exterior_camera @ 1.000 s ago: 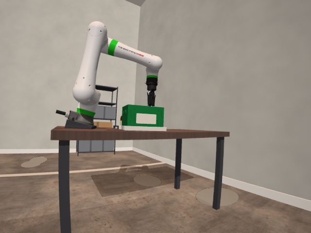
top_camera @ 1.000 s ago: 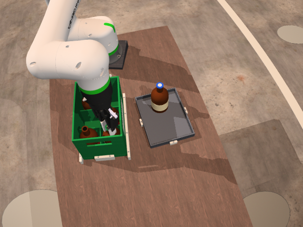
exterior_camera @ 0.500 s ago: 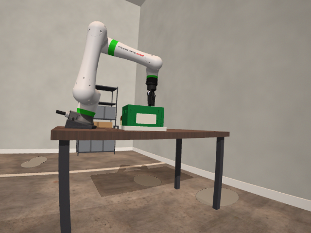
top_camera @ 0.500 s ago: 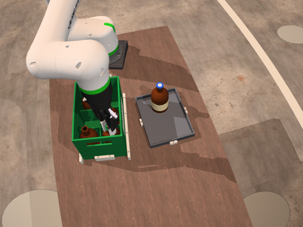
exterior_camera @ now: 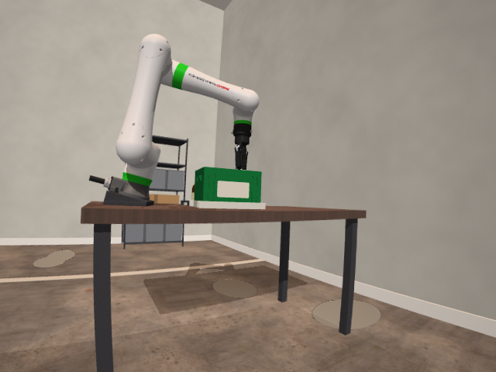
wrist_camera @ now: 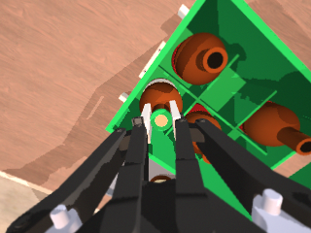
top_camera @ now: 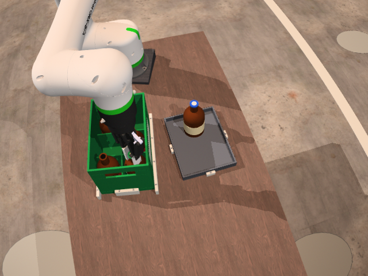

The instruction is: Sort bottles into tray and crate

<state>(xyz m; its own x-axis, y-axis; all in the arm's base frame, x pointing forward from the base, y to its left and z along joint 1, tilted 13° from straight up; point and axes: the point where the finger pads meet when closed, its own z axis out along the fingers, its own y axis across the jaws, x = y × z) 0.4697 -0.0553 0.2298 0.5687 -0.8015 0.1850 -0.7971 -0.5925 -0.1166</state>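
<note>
Right now my hand is 8 cm above the capped brown bottle. The rest, counted from my hand: green crate 9 cm behind, 3 cm to the right, 8 cm below; then grey tray 7 cm behind, 23 cm to the left, 15 cm below.
</note>
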